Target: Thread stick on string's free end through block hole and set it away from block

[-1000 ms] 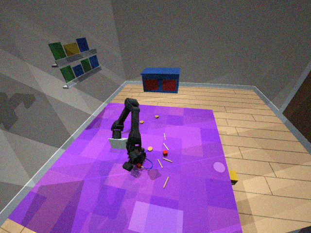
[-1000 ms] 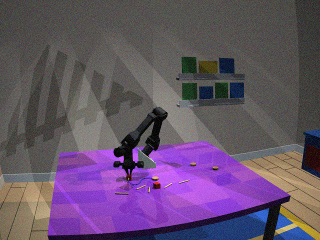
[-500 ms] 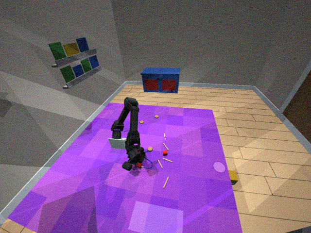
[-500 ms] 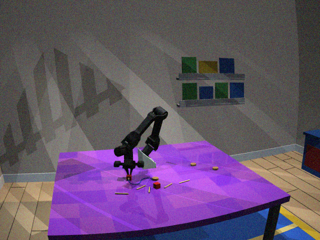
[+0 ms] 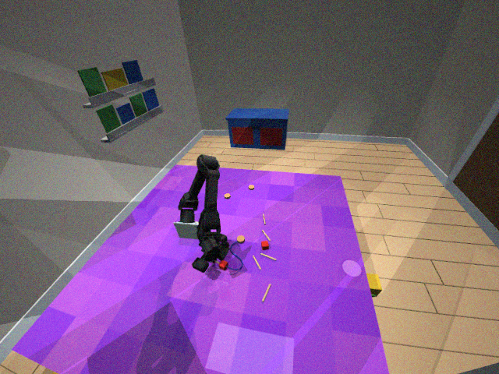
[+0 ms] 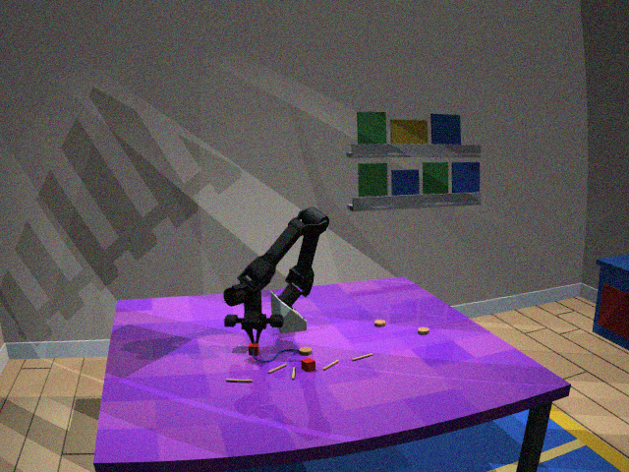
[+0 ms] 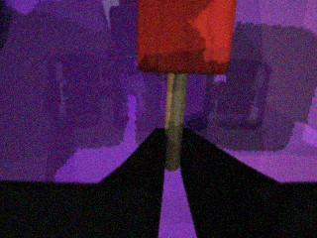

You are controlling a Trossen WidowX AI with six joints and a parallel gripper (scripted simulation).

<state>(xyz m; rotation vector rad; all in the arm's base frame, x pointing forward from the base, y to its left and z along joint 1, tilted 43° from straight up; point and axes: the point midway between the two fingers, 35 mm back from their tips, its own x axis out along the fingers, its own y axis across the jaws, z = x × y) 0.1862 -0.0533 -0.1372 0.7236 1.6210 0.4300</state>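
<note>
The red block is 50 mm ahead of my gripper tip, 10 mm to the right of it and 10 mm above it. The rest, counted from my gripper tip: thin wooden stick (40 mm ahead, 10 mm to the right, 10 mm above); then round wooden button (80 mm ahead, 150 mm to the left).
</note>
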